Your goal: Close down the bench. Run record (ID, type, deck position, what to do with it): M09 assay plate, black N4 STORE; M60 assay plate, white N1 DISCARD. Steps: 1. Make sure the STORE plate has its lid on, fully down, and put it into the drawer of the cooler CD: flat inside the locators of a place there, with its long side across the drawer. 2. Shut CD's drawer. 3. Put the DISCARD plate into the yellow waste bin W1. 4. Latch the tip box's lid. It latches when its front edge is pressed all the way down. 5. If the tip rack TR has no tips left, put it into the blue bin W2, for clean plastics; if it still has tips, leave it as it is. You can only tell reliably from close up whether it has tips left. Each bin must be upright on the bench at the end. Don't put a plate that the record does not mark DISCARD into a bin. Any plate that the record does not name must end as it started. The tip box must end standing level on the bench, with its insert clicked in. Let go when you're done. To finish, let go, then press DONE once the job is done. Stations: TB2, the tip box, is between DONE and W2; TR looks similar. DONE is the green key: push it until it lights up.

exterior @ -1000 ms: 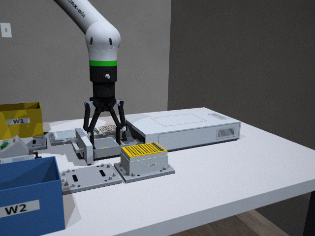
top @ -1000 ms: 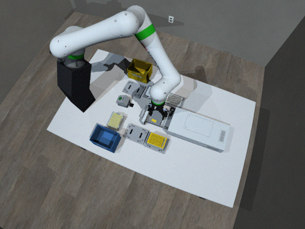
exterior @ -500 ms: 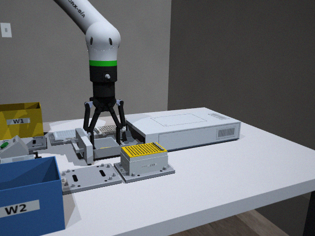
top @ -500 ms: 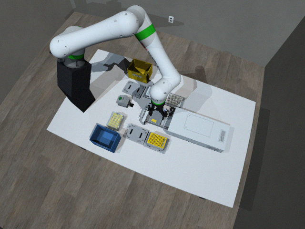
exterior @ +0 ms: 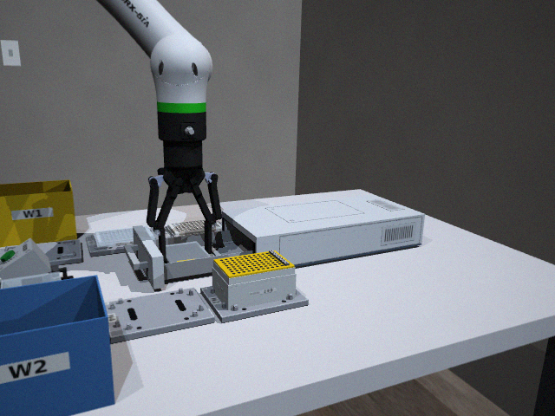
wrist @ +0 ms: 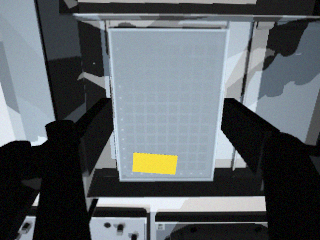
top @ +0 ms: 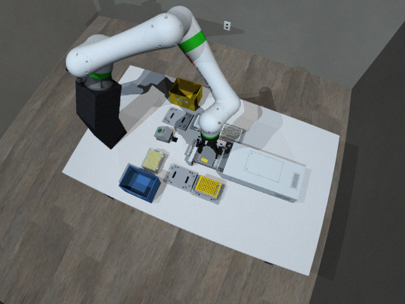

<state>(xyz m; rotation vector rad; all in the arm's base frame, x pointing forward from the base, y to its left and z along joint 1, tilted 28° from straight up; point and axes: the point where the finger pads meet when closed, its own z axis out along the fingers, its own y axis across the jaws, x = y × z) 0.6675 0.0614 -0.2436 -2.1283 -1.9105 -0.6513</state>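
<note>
The black plate lies 30 mm below my hand. Also, from my hand: cooler drawer 40 mm ahead, 10 mm below; cooler CD 190 mm ahead, 10 mm to the right, 10 mm below; white plate 90 mm ahead, 180 mm to the left, 30 mm below.
</note>
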